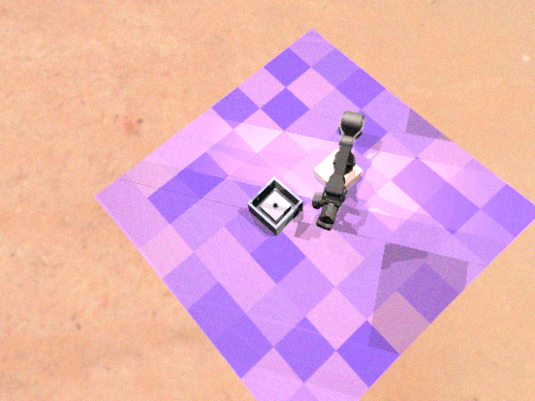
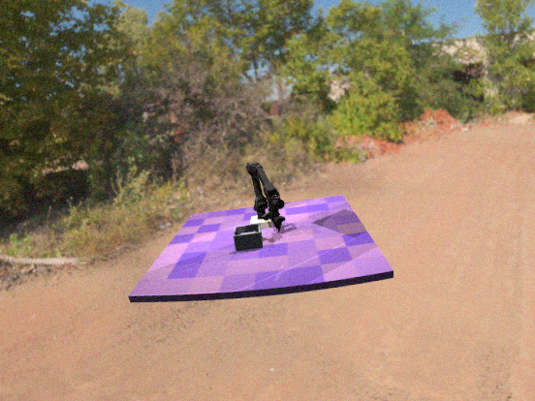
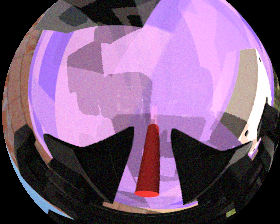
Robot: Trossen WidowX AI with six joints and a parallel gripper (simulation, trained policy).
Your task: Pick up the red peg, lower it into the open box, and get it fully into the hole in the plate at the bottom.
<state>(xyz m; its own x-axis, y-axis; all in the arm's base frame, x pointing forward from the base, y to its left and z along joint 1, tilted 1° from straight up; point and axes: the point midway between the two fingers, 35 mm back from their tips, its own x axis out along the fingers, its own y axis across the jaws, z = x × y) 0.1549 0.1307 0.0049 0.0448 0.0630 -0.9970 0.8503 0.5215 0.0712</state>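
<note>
Now: gripper tip 10 mm to the right of the red peg and 20 mm below it. From my gripper tip the other things lie so: grey box: 170 mm ahead, 150 mm to the right, 10 mm above.
</note>
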